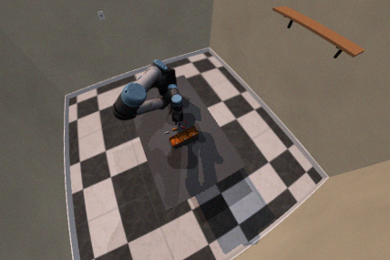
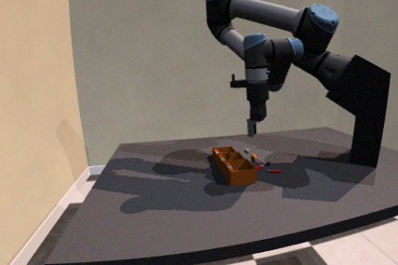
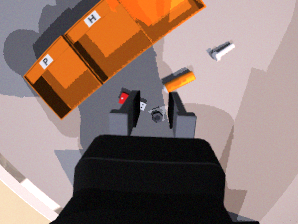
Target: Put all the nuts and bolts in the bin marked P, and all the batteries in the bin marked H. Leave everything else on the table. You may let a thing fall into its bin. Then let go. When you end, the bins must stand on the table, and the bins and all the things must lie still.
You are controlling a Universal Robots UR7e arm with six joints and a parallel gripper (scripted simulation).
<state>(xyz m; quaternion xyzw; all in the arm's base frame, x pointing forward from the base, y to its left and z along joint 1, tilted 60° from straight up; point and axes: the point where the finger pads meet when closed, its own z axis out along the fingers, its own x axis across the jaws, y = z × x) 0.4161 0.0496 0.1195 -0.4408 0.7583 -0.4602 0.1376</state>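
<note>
My gripper is now 120 mm above the orange battery, 30 mm to the left of it and 30 mm past it. Also, from my hand: red battery (130 mm below, 100 mm to the left, 40 mm behind); orange three-compartment bin (110 mm below, 80 mm ahead); dark nut (130 mm below, 50 mm behind, 40 mm to the left).
</note>
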